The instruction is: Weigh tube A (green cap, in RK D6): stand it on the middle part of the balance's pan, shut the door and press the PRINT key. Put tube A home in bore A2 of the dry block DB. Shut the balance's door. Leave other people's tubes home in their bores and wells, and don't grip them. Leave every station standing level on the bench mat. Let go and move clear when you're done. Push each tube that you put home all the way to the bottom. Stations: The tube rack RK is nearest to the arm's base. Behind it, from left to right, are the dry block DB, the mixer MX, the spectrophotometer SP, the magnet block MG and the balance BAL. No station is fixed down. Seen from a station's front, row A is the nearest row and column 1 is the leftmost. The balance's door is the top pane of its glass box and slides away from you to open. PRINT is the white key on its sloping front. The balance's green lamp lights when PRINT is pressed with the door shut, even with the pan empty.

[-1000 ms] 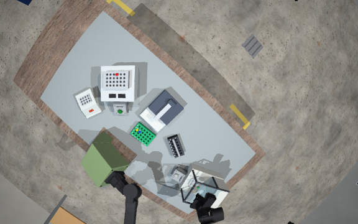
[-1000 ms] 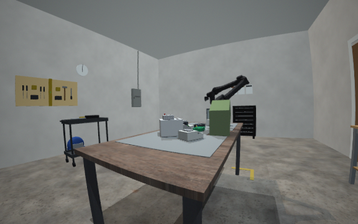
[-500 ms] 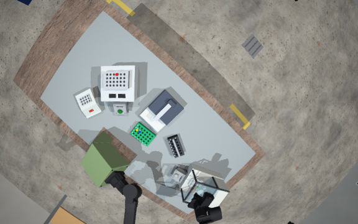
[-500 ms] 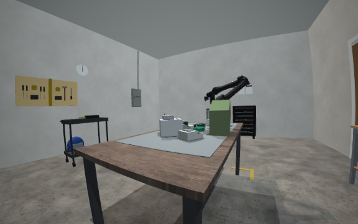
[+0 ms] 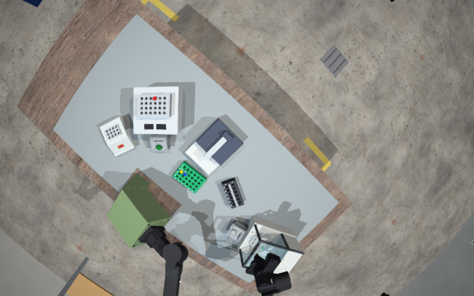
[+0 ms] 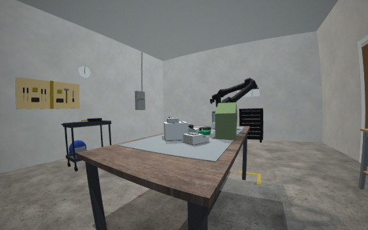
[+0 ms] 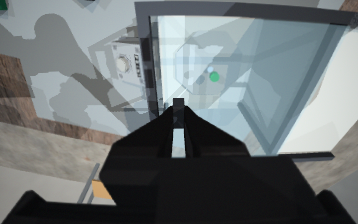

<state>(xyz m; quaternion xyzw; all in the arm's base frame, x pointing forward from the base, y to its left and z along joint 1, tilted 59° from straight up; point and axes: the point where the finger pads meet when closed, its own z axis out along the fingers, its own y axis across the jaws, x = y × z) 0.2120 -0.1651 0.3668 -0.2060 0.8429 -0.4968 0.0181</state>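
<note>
Now: the white print key 3 cm behind my hand, 9 cm to the left of it and 15 cm below it. Round my hand: sliding door: 1 cm ahead, 3 cm to the right, 1 cm below; then green-capped tube: 1 cm ahead, 5 cm to the right, 12 cm below; then balance pan: 2 cm ahead, 5 cm to the right, 14 cm below.
</note>
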